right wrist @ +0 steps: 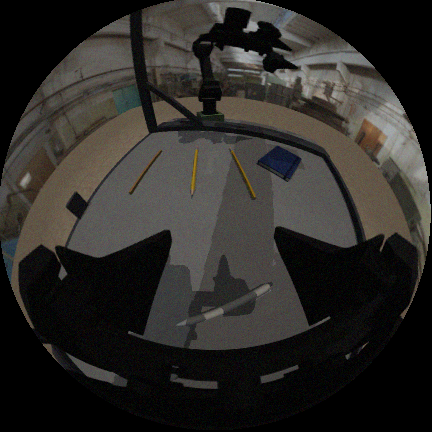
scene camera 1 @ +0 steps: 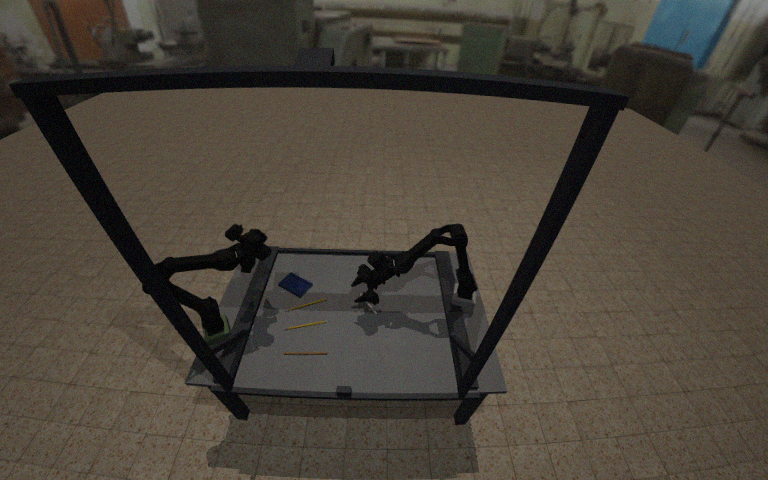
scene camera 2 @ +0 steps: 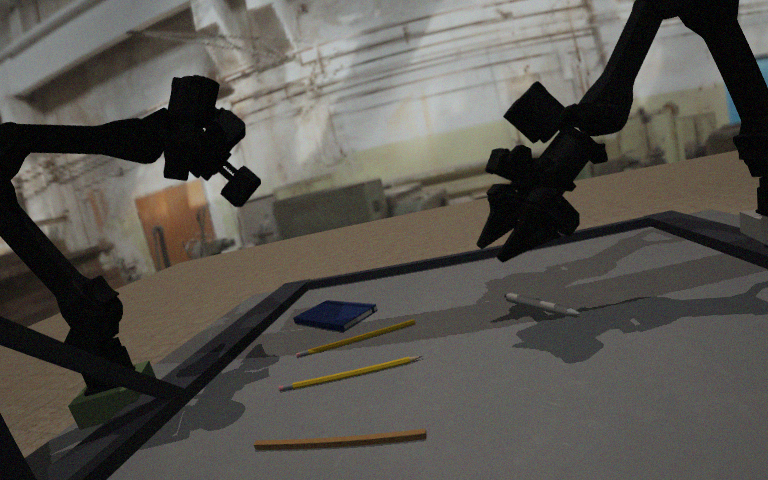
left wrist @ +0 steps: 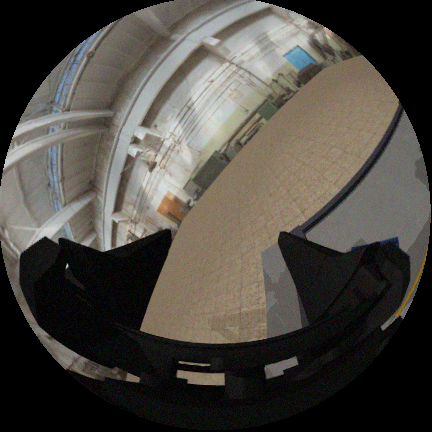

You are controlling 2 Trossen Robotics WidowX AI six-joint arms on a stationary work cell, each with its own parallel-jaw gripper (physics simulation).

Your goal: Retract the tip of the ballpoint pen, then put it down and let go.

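Where they show: left gripper, fingertip midpoint: (right wrist: 294, 58) (scene camera 2: 225, 166) (left wrist: 226, 236); right gripper, fingertip midpoint: (right wrist: 223, 234) (scene camera 1: 353, 293) (scene camera 2: 488, 253); left arm's base, origin of the base link: (right wrist: 209, 112) (scene camera 1: 215, 327); right arm's base, origin of the base link: (scene camera 1: 465, 293).
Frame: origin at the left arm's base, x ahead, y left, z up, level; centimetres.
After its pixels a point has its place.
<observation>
The ballpoint pen (scene camera 1: 372, 307) {x 63.6, y -19.9, z -2.9 cm} (scene camera 2: 542, 305) {x 62.7, y -18.0, z -3.2 cm} (right wrist: 225, 305) {x 62.8, y -16.8, z -3.0 cm}, grey with pale bands, lies on the grey table below my right gripper. Its pointed end is at the lower left in the right wrist view and at the right in scene camera 2. Whether the writing tip sticks out is too small to tell. My right gripper (scene camera 1: 355, 292) {x 56.5, y -15.5, z 6.2 cm} (scene camera 2: 491, 253) {x 56.5, y -15.5, z 6.2 cm} (right wrist: 223, 234) {x 56.5, y -15.5, z 6.2 cm} is open above the table, apart from the pen, with nothing between its fingers. My left gripper (left wrist: 226, 236) {x 25.9, y 17.8, z 28.2 cm} (right wrist: 293, 58) {x 25.9, y 17.8, z 28.2 cm} is open and empty, raised high near the table's left edge.
A blue notebook (scene camera 1: 295, 284) {x 38.0, y 9.2, z -2.8 cm} (scene camera 2: 335, 315) {x 37.9, y 7.1, z -2.8 cm} (right wrist: 280, 162) {x 39.7, y 7.5, z -2.8 cm} lies toward the back left. Two yellow pencils (scene camera 2: 356, 338) {x 38.4, y -4.3, z -3.5 cm} (scene camera 2: 351, 373) {x 34.7, y -14.3, z -3.5 cm} and an orange-brown stick (scene camera 2: 339, 440) {x 30.0, y -26.6, z -3.3 cm} (scene camera 1: 305, 353) {x 29.5, y -26.3, z -3.5 cm} lie at the left of the table. A dark frame (scene camera 1: 322, 78) {x 37.2, y -50.4, z 99.2 cm} stands around the table.
</observation>
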